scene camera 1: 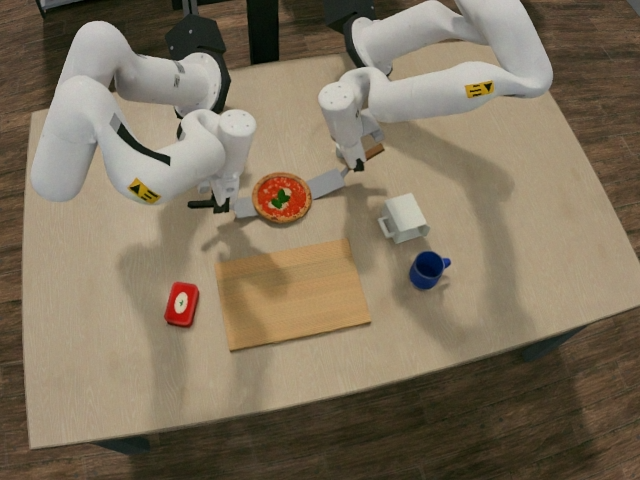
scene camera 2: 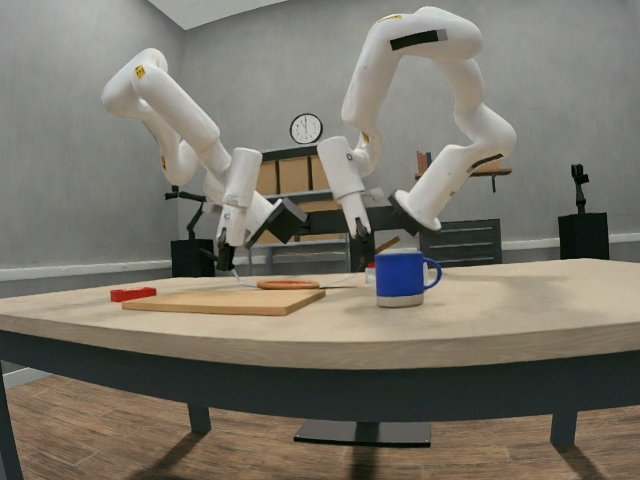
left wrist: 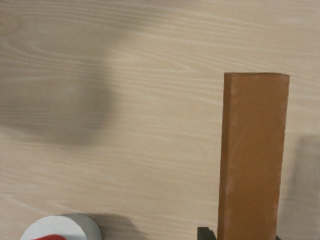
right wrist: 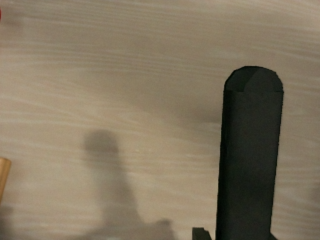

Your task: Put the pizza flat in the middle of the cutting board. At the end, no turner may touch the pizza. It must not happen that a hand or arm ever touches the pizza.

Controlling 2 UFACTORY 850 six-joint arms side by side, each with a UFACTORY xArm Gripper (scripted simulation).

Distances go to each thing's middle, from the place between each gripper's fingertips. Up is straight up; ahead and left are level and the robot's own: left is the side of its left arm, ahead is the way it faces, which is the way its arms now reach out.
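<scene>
Measured from my right hand (scene camera 2: 223,270), the brown-handled turner (scene camera 1: 327,182) is 360 mm to the left, 10 mm behind and 20 mm below. The cutting board (scene camera 1: 269,298) is 110 mm to the left of my right hand, 270 mm ahead of it and 70 mm below it, while the white mug (scene camera 1: 404,219) is 450 mm to the left of my right hand, 180 mm ahead of it and 40 mm below it. The pizza (scene camera 1: 281,197) is 70 mm below my right hand and 180 mm to the left of it. Going by their middles, of the things named here the pizza is the nearest to my right hand.
Measured from my left hand, the cutting board is 280 mm ahead, 280 mm to the right and 70 mm below. The pizza is 220 mm to the right of my left hand, 10 mm ahead of it and 70 mm below it. The white mug is 60 mm to the left of my left hand, 190 mm ahead of it and 40 mm below it, and the brown-handled turner is 30 mm below my left hand and 30 mm to the right of it. Going by their middles, of the things named here the brown-handled turner is the nearest to my left hand.
</scene>
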